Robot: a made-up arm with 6 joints.
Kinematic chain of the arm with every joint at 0, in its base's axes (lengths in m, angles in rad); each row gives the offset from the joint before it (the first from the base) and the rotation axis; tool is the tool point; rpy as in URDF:
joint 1: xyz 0 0 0.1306 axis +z
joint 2: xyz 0 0 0 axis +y
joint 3: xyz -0.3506 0 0.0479 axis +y
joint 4: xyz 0.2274 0 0.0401 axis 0.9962 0 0.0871
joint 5: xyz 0 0 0 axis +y
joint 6: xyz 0.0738 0 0.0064 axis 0.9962 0 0.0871
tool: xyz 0 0 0 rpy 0 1.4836 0
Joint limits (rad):
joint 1: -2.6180..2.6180
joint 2: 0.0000..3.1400
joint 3: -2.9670..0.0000
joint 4: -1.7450..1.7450
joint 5: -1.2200..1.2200
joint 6: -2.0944..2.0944
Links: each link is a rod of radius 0.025 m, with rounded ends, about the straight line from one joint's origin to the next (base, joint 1, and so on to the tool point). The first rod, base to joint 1, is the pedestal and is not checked.
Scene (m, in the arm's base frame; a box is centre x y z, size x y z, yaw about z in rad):
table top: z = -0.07
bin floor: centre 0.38 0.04 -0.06 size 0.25 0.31 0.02 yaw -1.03
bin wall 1: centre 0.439 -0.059 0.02 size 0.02 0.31 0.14 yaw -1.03
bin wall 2: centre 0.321 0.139 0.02 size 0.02 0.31 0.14 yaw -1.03
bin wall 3: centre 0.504 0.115 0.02 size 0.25 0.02 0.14 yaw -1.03
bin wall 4: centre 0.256 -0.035 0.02 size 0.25 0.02 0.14 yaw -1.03
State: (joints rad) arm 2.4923 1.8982 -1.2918 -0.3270 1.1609 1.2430
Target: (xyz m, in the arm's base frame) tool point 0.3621 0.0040 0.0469
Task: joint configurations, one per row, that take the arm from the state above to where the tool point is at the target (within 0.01 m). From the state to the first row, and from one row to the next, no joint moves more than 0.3 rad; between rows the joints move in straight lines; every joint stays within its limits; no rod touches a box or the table.
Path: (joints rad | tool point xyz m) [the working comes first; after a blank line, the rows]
Joints at the target: 0.1268 2.4996 -1.1680 -0.6554 1.1846 1.2430
Straight joint move there: touches bin wall 2.

1: 2.2035 1.7307 -1.3027 -0.2998 1.1757 1.1591 | -0.1798 0.2794 0.3401
2: 1.9147 1.5632 -1.3135 -0.2725 1.1904 1.0751 | -0.0810 0.2810 0.3944
3: 1.6259 1.3957 -1.3244 -0.2453 1.2052 0.9912 | 0.0034 0.2438 0.4413
4: 1.3371 1.2282 -1.3352 -0.2180 1.2200 0.9072 | 0.0580 0.1786 0.4793
5: 1.0951 1.4825 -1.3018 -0.3055 1.2129 0.9744 | 0.1410 0.2281 0.4143
6: 0.8530 1.7368 -1.2683 -0.3930 1.2058 1.0415 | 0.2350 0.2288 0.3324
7: 0.6109 1.9911 -1.2349 -0.4805 1.1987 1.1087 | 0.3155 0.1820 0.2396
8: 0.3689 2.2453 -1.2014 -0.5679 1.1917 1.1758 | 0.3619 0.1002 0.1423
9: 0.1268 2.4996 -1.1680 -0.6554 1.1846 1.2430 | 0.3621 0.0040 0.0469

